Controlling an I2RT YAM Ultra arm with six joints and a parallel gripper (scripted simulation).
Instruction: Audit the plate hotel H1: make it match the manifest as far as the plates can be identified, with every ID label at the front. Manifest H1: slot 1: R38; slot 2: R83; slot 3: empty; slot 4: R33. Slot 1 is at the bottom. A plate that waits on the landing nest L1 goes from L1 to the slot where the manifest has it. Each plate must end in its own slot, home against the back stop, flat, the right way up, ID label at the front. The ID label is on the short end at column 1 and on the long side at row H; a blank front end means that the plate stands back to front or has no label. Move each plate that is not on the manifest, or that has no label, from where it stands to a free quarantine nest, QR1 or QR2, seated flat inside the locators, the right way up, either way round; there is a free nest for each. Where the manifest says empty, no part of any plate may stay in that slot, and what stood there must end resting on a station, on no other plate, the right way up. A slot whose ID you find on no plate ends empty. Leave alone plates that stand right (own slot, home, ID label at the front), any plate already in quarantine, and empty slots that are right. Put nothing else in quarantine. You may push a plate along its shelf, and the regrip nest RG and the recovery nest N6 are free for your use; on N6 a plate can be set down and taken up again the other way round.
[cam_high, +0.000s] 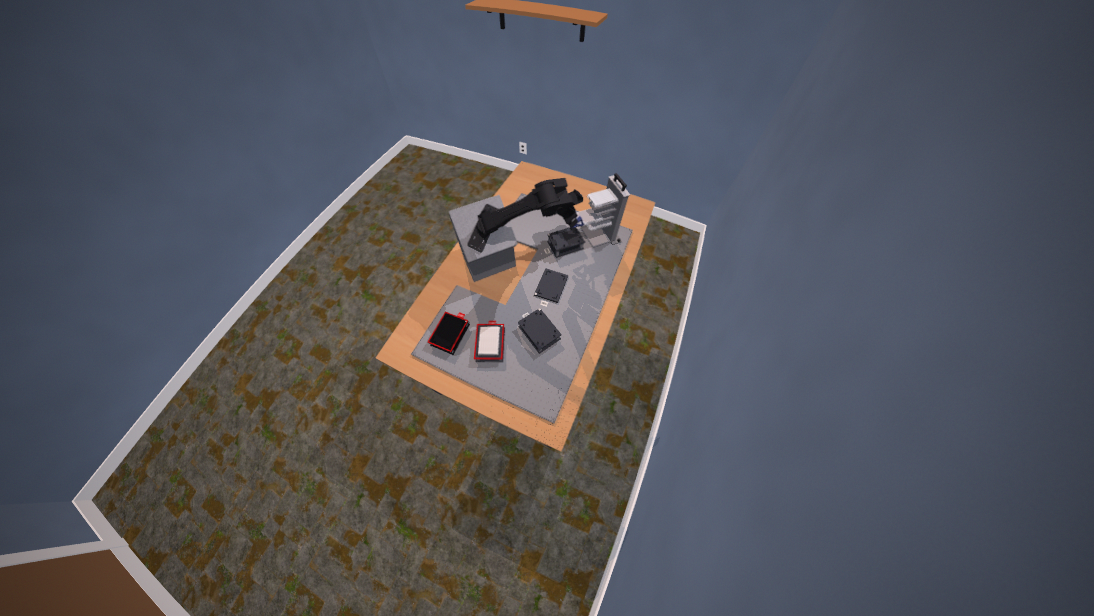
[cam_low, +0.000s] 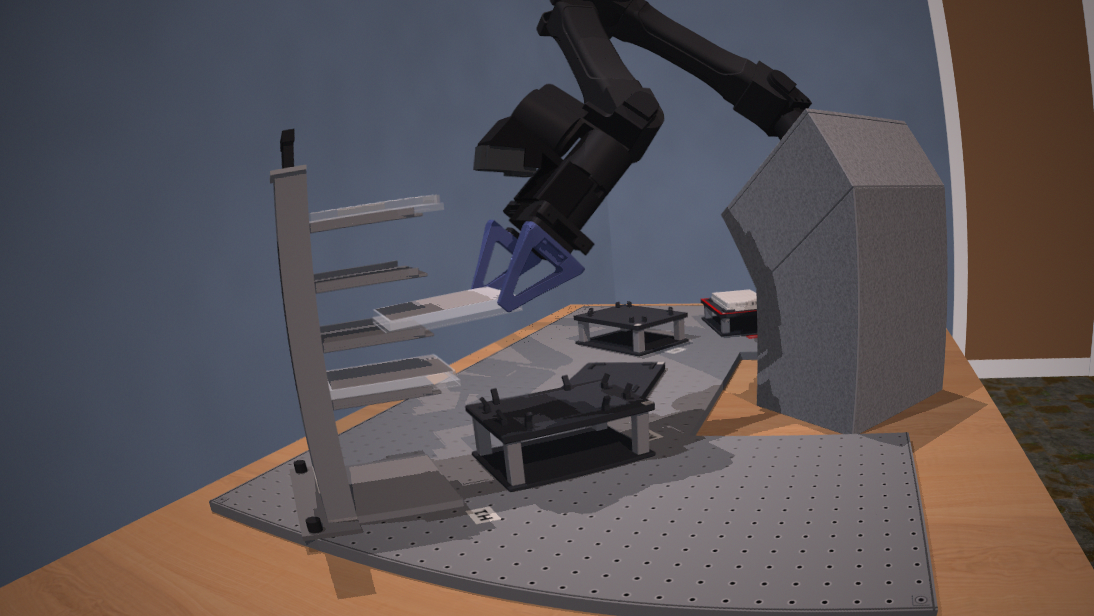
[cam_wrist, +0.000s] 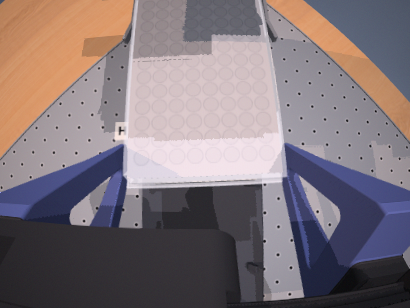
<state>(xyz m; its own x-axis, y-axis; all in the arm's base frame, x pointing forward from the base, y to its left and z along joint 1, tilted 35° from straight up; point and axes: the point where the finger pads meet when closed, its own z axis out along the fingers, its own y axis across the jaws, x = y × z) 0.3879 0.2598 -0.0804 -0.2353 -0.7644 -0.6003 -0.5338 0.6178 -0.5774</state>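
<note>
My gripper is now 50 mm past the regrip nest RG, 30 mm to the left of it and 130 mm above it. Round my hand: plate hotel H1: 160 mm ahead, 120 mm to the left, 20 mm below; then flat nest N6: 60 mm behind, 300 mm to the right, 180 mm below; then H1 tag: 10 mm behind, 120 mm to the left, 180 mm below.
</note>
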